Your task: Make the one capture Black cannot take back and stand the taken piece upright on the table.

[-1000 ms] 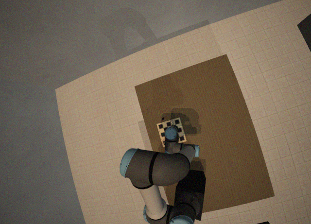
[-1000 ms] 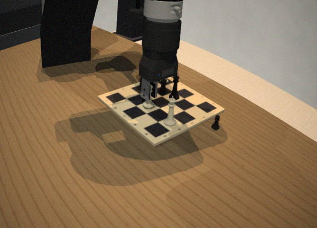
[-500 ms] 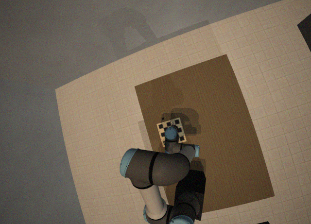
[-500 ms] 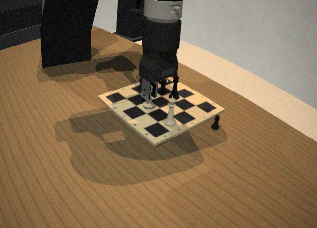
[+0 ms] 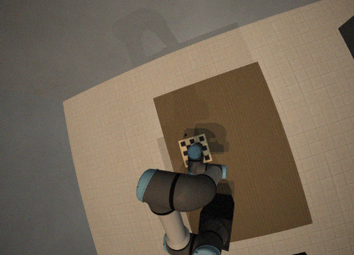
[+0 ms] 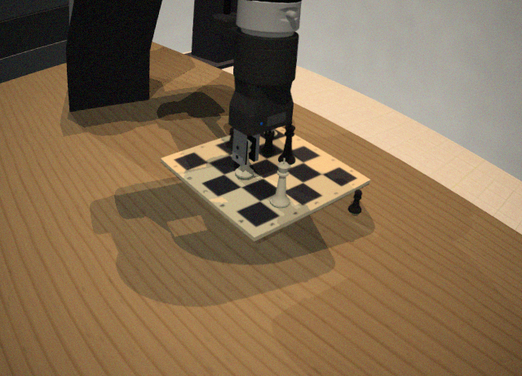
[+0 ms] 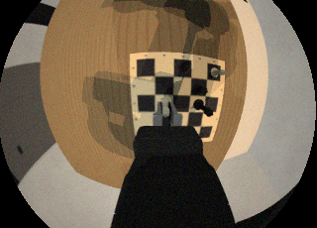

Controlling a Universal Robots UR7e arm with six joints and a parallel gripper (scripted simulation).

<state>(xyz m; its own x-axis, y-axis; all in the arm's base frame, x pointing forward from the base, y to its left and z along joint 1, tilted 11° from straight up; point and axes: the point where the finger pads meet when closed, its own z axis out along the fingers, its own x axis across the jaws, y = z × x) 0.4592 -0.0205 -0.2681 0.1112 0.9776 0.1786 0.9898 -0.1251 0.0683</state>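
Now: the white queen 10 mm below my hand. The rest, counted from my hand: white king (70 mm ahead, 10 mm to the right, 10 mm below); chessboard (50 mm below, 40 mm to the left); tall black piece (80 mm to the left, 10 mm below, 10 mm ahead).
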